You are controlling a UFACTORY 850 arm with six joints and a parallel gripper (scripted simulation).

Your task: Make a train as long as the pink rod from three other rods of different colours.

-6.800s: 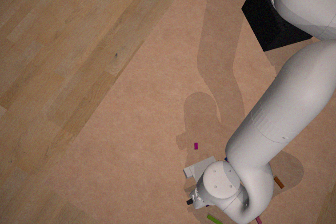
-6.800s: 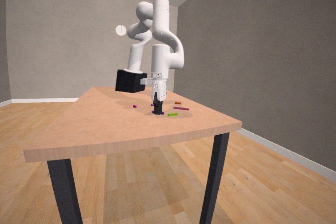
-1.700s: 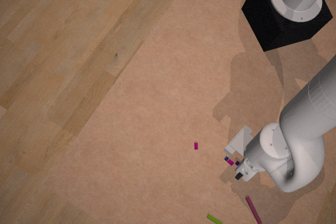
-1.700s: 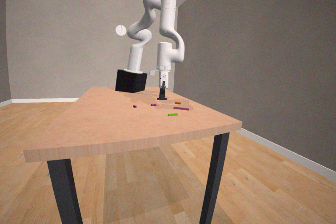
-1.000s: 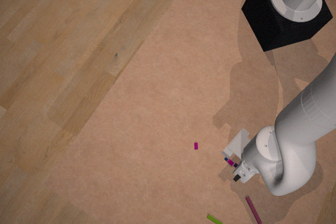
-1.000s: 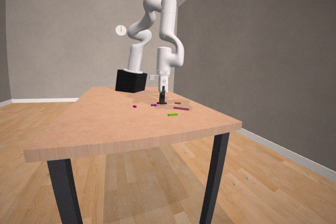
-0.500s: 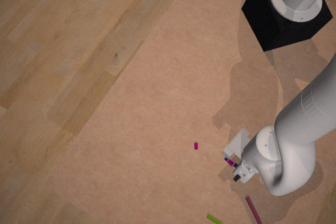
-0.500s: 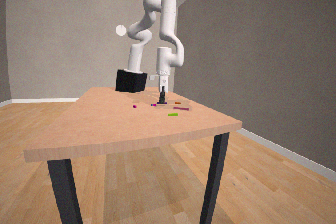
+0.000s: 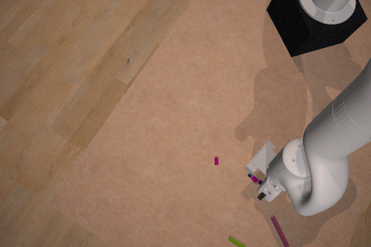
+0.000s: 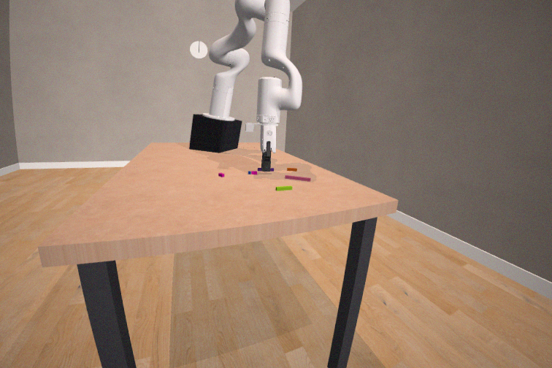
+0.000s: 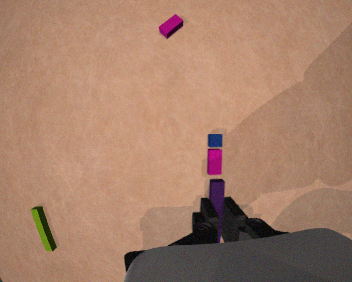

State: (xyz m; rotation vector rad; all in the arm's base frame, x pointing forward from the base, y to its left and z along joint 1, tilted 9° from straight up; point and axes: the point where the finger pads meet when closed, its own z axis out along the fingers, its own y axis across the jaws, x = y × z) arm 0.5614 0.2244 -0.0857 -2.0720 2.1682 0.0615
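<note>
The purple rod lies 20 mm below my hand. Also, from my hand: blue rod 60 mm to the right, 30 mm below; orange rod 120 mm to the left, 50 mm behind, 30 mm below; pink rod 100 mm to the left, 70 mm ahead, 30 mm below.
</note>
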